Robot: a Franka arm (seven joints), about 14 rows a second.
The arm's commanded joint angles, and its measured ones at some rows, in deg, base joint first. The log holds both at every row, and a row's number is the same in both.
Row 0, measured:
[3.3, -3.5, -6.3, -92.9, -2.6, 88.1, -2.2]
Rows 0 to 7, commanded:
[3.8, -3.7, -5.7, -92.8, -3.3, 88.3, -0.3]
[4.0, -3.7, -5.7, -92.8, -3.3, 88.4, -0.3]
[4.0, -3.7, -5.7, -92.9, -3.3, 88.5, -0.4]
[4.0, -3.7, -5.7, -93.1, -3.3, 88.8, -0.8]
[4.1, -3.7, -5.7, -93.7, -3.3, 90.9, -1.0]
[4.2, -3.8, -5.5, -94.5, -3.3, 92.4, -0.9]
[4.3, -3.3, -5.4, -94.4, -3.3, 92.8, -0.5]
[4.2, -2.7, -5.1, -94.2, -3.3, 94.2, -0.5]
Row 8, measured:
[4.4, -3.1, -5.8, -93.4, -2.6, 91.6, -1.5]
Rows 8 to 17, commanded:
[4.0, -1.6, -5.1, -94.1, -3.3, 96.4, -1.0]
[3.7, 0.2, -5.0, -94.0, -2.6, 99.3, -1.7]
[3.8, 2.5, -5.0, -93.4, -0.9, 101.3, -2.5]
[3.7, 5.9, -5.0, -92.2, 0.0, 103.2, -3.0]
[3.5, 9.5, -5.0, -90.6, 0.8, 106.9, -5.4]
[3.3, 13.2, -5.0, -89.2, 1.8, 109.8, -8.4]
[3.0, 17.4, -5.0, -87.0, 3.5, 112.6, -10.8]
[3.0, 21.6, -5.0, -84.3, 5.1, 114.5, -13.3]
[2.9, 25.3, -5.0, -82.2, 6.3, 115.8, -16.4]
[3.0, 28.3, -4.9, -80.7, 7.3, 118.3, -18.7]
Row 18, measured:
[3.9, 20.7, -5.5, -88.0, 4.8, 116.9, -13.7]
